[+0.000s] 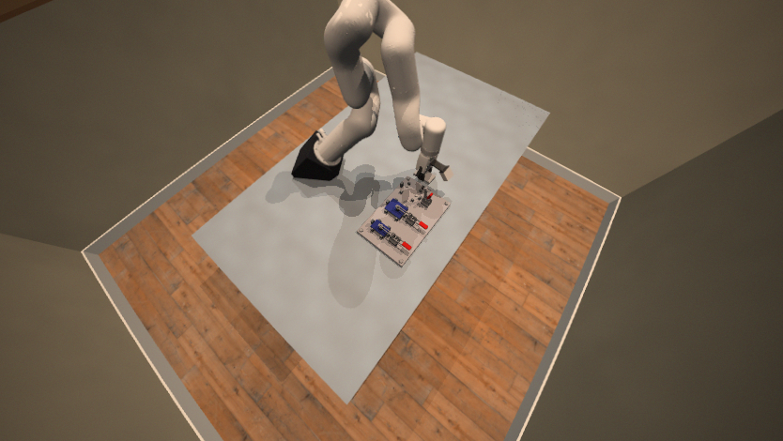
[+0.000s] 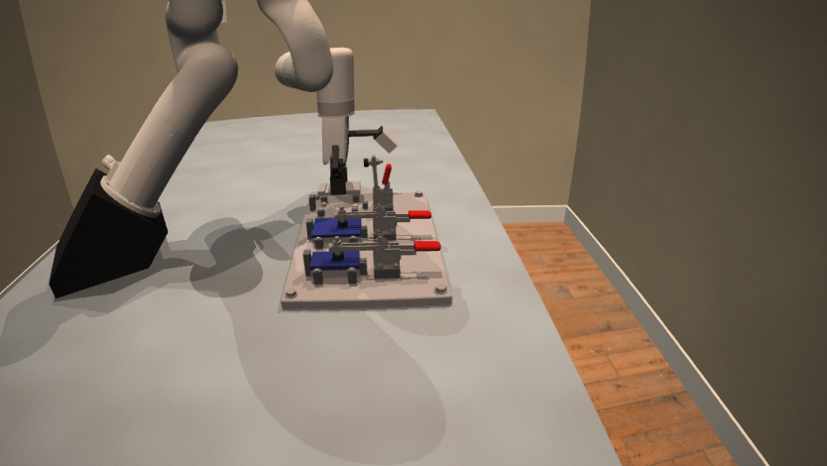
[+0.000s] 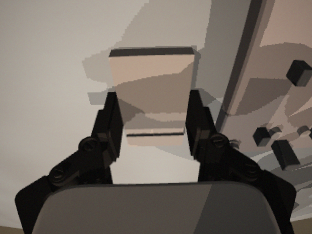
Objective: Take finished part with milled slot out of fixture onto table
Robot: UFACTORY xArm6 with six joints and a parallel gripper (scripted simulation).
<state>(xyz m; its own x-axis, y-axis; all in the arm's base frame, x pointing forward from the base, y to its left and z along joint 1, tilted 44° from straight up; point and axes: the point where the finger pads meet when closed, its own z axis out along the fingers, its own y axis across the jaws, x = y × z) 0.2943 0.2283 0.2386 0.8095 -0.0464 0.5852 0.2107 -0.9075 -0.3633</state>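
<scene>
My gripper is now 10 mm past the finished part and 20 mm above it. The rest, counted from my hand: fixture plate: 120 mm ahead, 210 mm to the right, 10 mm below.
</scene>
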